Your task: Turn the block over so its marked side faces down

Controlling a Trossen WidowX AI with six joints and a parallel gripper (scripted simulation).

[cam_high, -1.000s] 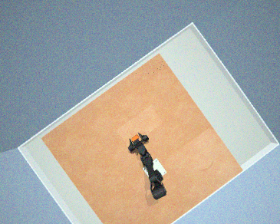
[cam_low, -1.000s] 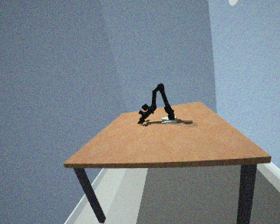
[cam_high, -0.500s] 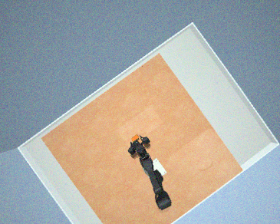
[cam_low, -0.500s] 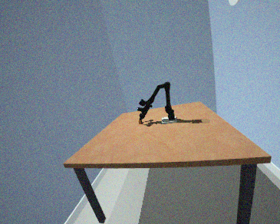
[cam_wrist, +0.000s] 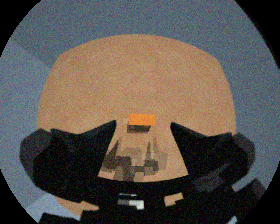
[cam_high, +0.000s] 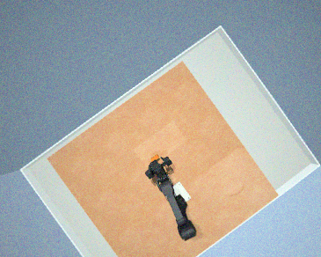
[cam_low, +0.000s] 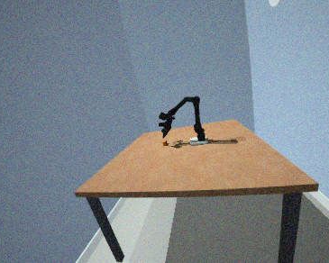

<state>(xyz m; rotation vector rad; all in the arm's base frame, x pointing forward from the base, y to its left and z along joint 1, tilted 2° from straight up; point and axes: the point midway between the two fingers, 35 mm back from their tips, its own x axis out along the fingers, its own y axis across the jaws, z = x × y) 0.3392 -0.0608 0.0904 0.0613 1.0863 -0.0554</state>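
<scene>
Now: the orange-brown block 70 mm below my gripper tip.
</scene>
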